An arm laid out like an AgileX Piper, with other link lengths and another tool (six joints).
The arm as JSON. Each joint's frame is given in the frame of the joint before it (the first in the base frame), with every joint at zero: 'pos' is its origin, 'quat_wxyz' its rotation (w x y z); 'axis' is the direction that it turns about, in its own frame. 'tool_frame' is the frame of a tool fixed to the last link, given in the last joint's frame.
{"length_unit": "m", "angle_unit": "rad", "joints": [
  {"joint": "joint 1", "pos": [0.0, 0.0, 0.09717], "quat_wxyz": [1.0, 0.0, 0.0, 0.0], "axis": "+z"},
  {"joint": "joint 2", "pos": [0.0, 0.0, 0.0], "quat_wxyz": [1.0, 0.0, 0.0, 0.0], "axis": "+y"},
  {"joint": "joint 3", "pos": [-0.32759, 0.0, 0.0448], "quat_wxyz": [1.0, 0.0, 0.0, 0.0], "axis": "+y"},
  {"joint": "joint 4", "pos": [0.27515, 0.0, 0.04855], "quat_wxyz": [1.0, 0.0, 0.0, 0.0], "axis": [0.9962, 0.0, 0.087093]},
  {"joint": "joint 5", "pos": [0.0, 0.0, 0.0], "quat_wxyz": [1.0, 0.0, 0.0, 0.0], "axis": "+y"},
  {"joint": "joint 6", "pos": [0.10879, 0.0, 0.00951], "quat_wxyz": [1.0, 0.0, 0.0, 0.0], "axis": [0.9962, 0.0, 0.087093]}
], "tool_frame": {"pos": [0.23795, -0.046, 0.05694], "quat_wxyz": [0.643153, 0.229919, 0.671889, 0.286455]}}
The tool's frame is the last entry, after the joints.
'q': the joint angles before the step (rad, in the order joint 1, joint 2, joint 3, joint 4, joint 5, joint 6). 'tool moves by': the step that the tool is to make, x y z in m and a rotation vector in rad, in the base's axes. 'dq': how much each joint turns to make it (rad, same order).
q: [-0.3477, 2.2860, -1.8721, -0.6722, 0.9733, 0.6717]
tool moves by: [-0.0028, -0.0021, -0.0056, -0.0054, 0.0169, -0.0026]
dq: [0.0001, 0.0132, -0.0020, -0.0113, 0.0060, 0.0035]
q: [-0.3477, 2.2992, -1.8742, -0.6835, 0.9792, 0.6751]
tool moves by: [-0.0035, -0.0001, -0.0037, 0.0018, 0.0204, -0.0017]
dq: [0.0004, 0.0094, -0.0088, 0.0018, 0.0172, -0.0110]
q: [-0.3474, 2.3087, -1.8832, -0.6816, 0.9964, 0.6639]
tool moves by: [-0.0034, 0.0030, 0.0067, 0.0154, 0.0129, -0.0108]
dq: [0.0007, -0.0001, -0.0402, 0.0313, 0.0502, -0.0346]
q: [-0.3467, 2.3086, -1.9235, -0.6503, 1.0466, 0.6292]
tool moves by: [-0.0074, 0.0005, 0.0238, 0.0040, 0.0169, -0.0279]
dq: [0.0025, -0.0022, -0.0870, 0.0258, 0.1034, -0.0441]
